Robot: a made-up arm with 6 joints.
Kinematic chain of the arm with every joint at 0, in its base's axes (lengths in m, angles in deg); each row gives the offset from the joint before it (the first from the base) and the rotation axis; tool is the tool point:
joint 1: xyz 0 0 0.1 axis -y
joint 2: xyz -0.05 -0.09 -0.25 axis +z
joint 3: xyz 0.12 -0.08 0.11 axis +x
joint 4: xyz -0.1 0 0.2 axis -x
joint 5: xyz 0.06 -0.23 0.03 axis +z
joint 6: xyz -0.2 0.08 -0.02 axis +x
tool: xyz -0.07 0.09 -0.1
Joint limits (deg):
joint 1: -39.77..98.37
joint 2: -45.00..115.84
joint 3: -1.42..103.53
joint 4: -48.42..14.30
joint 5: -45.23..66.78
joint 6: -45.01..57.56
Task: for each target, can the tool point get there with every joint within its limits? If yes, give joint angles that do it. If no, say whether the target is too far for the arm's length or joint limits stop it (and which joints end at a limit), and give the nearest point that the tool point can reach.
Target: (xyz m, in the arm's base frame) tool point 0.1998 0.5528 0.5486
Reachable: no: joint limits stop it (at a limit: joint 2, joint 3, joint 4, joint 5, joint 6) | nearest point 0.1323 0.1159 0.3970 | short by 0.467 m
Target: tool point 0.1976 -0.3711 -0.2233
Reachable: yes | joints -19.71 79.71 22.10 -14.68 56.13 2.30
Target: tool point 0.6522 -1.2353 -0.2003
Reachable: no: too far | nearest point 0.3684 -0.6450 -0.0696 | short by 0.668 m
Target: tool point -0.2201 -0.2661 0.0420
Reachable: yes | joints -20.99 22.72 8.19 -40.75 1.50 -36.92
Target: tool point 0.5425 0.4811 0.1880
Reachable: no: joint limits stop it (at a limit: joint 2, joint 4, joint 5, joint 6) | nearest point 0.5302 0.0802 0.1860 | short by 0.401 m
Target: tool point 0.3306 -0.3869 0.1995
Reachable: yes | joints 37.70 83.36 15.30 -19.13 54.22 47.17
